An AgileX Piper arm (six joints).
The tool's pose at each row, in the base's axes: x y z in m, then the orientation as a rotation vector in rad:
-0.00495 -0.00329 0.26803 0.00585 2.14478 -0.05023
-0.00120 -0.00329 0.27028 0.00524 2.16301 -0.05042
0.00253 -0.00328 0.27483 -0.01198 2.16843 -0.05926
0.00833 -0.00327 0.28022 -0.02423 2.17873 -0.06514
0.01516 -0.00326 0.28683 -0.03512 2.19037 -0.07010
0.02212 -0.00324 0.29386 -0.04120 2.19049 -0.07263
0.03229 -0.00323 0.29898 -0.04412 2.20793 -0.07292
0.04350 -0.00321 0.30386 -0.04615 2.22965 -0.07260
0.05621 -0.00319 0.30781 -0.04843 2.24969 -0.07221
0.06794 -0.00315 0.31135 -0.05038 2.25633 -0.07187
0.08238 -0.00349 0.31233 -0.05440 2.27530 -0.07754
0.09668 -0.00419 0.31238 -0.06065 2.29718 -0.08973
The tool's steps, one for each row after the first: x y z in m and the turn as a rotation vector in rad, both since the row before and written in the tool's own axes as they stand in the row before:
-0.00393 0.00001 0.00193 -0.00038 0.01821 -0.00081
-0.00586 -0.00006 0.00055 -0.00032 0.00527 -0.01586
-0.00772 -0.00016 0.00176 -0.00067 0.01024 -0.01118
-0.00932 -0.00031 0.00183 -0.00085 0.01163 -0.00982
-0.00976 -0.00042 0.00158 -0.00044 0.00013 -0.00533
-0.01007 -0.00036 0.00530 -0.00149 0.01740 -0.00234
-0.01059 -0.00038 0.00610 -0.00176 0.02167 -0.00149
-0.01090 -0.00035 0.00763 -0.00182 0.01998 -0.00163
-0.01012 -0.00032 0.00690 -0.00117 0.00660 -0.00133
-0.00988 -0.00058 0.01056 0.00200 0.01913 -0.00493
-0.00926 -0.00089 0.01088 0.00581 0.02231 -0.00869

